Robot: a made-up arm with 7 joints. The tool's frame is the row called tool.
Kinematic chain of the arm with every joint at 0, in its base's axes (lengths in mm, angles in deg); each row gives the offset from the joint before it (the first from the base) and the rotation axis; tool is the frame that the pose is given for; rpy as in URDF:
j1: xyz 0 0 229 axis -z
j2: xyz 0 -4 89 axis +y
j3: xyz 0 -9 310 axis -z
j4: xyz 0 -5 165 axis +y
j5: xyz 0 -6 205 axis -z
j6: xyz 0 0 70 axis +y
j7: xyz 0 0 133 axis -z
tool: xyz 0 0 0 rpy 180 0 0
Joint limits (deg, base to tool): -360..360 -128.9..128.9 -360..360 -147.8..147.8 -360..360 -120.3..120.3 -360..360
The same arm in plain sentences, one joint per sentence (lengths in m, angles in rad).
The arm has seven revolute joints in a row. What follows holds with every joint at zero, and every direction is one of the base frame's. The first joint sits 0.229 m along +z from the base frame's origin and turns about -z, from -6.2832 to 6.2832 rad. The second joint sits 0.004 m along -y and 0.089 m along +z from the first joint and turns about +y, from -2.2497 to 2.2497 rad. The third joint sits 0.009 m along -y and 0.31 m along +z from the second joint and turns about -z, from -6.2832 to 6.2832 rad. The fourth joint sits 0.005 m along -y and 0.165 m along +z from the third joint and turns about +y, from -2.5796 to 2.5796 rad. The fifth joint sits 0.006 m along -y and 0.205 m along +z from the fourth joint and turns about -z, from -6.2832 to 6.2832 rad. The sixth joint sits 0.07 m along +z from the fifth joint and turns about +y, from -2.0996 to 2.0996 rad. The seventh joint sits 0.133 m along +z from the sixth joint and turns about -z, from -6.2832 to 6.2832 rad. The tool frame, which is the frame that the pose is given for, sits at the same point as the seventh joint; its axes are the base frame's turned by roll 3.1416, pitch 0 and yaw 0 rad (as in URDF: about the fixed x, then y, then z).
